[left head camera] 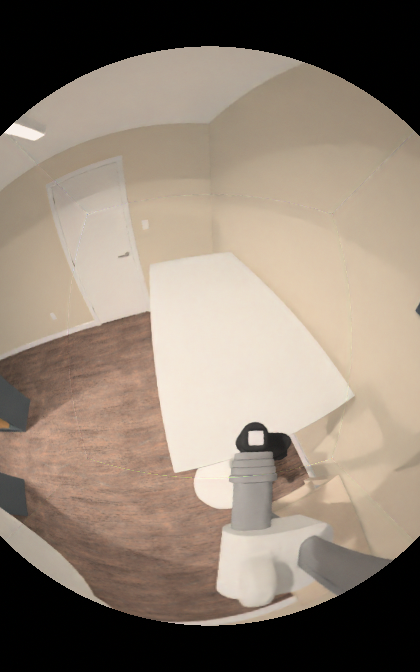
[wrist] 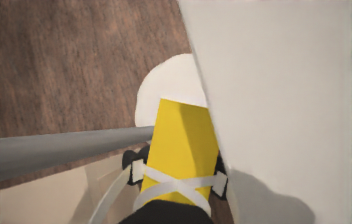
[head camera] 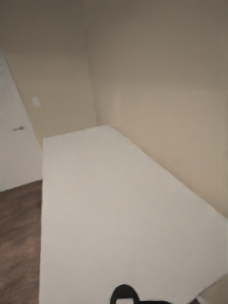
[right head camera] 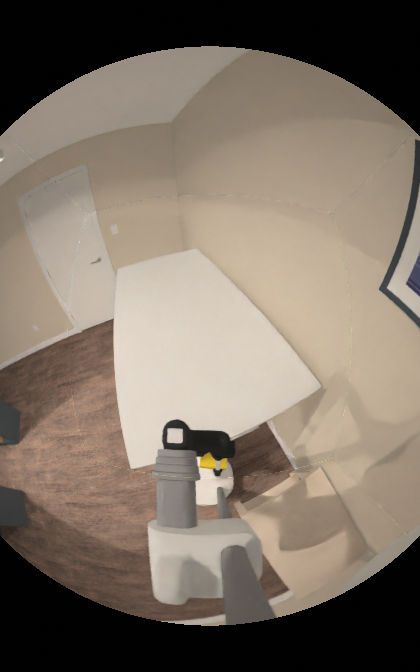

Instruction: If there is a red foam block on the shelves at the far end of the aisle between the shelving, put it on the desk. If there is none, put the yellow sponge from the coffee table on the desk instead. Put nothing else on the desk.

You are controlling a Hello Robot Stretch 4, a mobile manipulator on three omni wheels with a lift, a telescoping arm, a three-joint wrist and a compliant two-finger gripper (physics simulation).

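Places are measured from the robot's base along level axes (x left, y ahead, z down), in centimetres.
Pixels of known places: gripper, fingertip midpoint: (wrist: 180,163).
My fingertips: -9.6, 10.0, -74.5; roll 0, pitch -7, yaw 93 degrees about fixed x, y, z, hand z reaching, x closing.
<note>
Behind a point stands the place of what it marks, as x, y, z.
The desk (head camera: 115,200) @[-0.7, 58.0, -92.1] (left head camera: 225,340) (right head camera: 185,340) (wrist: 280,90) @[-3.3, 15.9, -92.1] has a bare white top in the head views and fills the right side of the wrist view. My gripper (wrist: 180,163) @[-9.6, 10.0, -74.5] (right head camera: 215,464) is shut on the yellow sponge (wrist: 182,145) @[-6.9, 10.8, -79.3] (right head camera: 207,460). The sponge is held beside the near end of the desk, close to its edge, with its far end over the white round base on the floor side. In the left head view the wrist and arm hide the sponge. No red foam block, shelves' far end or coffee table shows clearly in these views.
A white round seat or base (left head camera: 212,485) (right head camera: 207,492) (wrist: 160,90) @[5.6, -9.8, -18.5] is beside the desk's near end. A beige box-like piece (right head camera: 310,525) stands near the wall. Dark shelving edges (left head camera: 12,495) (right head camera: 12,507) show at the left. A door (left head camera: 95,245) is behind the desk.
</note>
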